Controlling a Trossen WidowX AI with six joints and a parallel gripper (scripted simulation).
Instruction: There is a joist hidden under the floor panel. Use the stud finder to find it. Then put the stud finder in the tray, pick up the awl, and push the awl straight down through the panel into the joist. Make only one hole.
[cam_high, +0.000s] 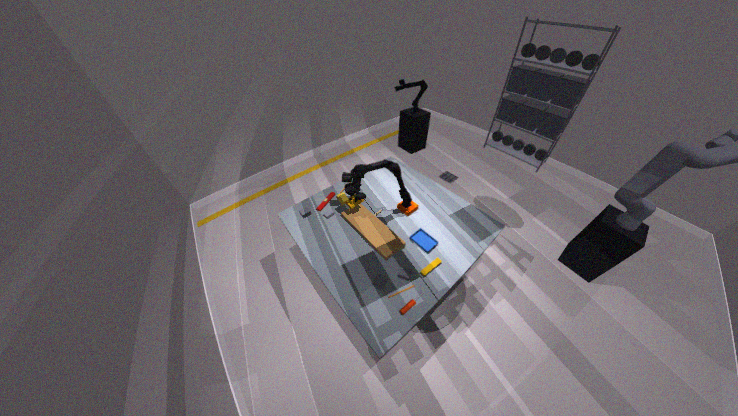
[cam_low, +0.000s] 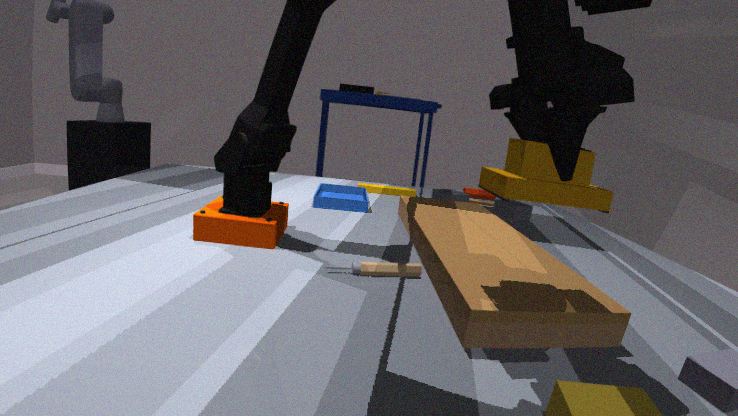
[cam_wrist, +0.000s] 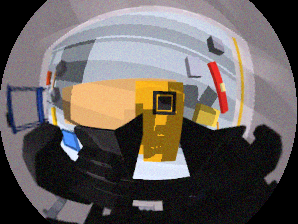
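Right now the blue tray is 50 cm to the left of my gripper tip, 26 cm behind it and 15 cm below it. Round my gripper tip: awl (18 cm behind, 15 cm below, 8 cm to the left); green square light (3 cm above, 2 cm ahead); yellow stud finder (2 cm above).
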